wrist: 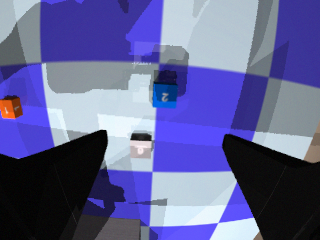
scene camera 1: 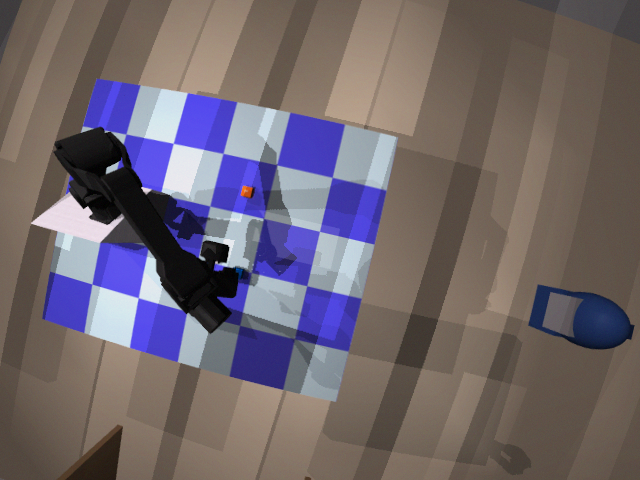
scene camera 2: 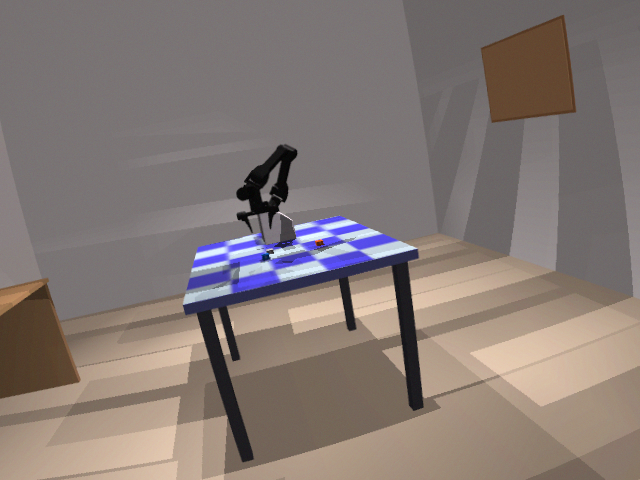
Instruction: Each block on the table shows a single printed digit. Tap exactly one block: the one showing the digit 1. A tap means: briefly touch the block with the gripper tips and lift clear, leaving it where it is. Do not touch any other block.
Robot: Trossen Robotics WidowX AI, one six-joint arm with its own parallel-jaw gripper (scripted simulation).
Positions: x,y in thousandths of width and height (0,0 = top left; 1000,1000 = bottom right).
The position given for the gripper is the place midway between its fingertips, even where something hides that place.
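Open and holding nothing, the gripper (scene camera 1: 348,574) is visible in the wrist view (wrist: 523,577) too.
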